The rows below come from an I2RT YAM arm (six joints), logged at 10 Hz.
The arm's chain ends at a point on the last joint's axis. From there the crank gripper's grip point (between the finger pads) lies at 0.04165 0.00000 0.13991 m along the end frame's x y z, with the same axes.
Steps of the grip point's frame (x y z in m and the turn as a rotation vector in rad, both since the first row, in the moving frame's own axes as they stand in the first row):
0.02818, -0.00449, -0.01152, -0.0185, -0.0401, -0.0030
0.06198, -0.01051, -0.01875, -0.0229, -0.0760, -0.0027
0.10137, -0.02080, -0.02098, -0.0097, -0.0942, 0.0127
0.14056, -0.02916, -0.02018, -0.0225, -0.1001, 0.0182
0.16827, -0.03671, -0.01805, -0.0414, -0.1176, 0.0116
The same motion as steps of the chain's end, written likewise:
0.03382, -0.00698, -0.01305, -0.0185, -0.0401, -0.0030
0.07272, -0.01365, -0.02147, -0.0229, -0.0760, -0.0027
0.11473, -0.02262, -0.02427, -0.0097, -0.0942, 0.0127
0.15478, -0.03298, -0.02360, -0.0225, -0.1001, 0.0182
0.18500, -0.04297, -0.02184, -0.0414, -0.1176, 0.0116

